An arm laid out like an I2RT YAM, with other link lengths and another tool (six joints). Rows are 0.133 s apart.
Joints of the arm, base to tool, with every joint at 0 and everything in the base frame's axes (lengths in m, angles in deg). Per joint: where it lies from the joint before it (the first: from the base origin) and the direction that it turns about. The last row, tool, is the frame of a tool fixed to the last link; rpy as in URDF.
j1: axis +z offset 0 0 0.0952
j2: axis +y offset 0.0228 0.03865 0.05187
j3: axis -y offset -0.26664 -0.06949 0
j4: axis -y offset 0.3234 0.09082 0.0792
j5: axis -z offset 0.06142 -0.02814 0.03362
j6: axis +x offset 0.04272 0 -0.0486
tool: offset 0.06 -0.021 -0.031 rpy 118.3 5.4 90
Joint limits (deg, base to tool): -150..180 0..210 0..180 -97..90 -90..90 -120..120
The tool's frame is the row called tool.
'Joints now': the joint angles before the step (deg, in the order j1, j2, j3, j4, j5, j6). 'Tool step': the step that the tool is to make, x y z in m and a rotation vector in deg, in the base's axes. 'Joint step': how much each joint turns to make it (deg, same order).
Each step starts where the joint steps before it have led.
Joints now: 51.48, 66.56, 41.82, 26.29, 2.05, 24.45
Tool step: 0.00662, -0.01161, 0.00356, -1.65, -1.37, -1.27
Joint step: -1.69, -1.53, -0.27, -1.60, -0.47, -2.10
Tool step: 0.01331, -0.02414, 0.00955, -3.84, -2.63, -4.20
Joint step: -3.05, -2.75, 0.24, -3.94, 1.10, -4.54
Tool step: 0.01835, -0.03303, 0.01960, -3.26, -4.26, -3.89
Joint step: -5.31, -3.54, 0.57, -3.14, -1.48, -5.29
